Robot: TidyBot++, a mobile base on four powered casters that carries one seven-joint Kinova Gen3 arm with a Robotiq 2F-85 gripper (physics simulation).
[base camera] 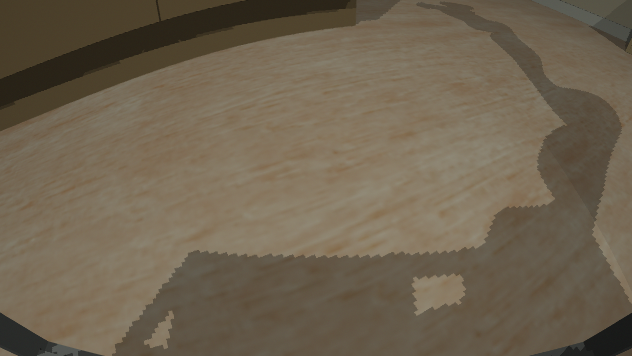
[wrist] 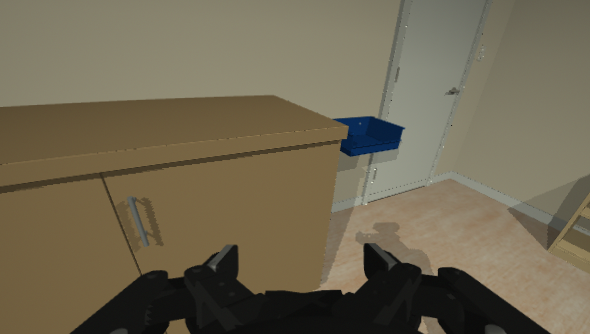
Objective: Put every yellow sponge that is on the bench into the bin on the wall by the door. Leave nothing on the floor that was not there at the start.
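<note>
My gripper is open, with no object between its fingers, in front of the bench and a little above the level of its doors. The bench is tan, with a flat top and a door with a grey handle. No yellow sponge shows on the part of the bench top in the wrist view. The blue bin is on the wall just past the bench's right end, beside the door; its open top faces up and its left part is hidden behind the bench corner. In the base camera view the bench's lower front shows at the upper left.
The wood floor runs along the bench front and on to the door. A tan shelf unit stands at the right edge of the wrist view. The robot's shadow lies on the floor.
</note>
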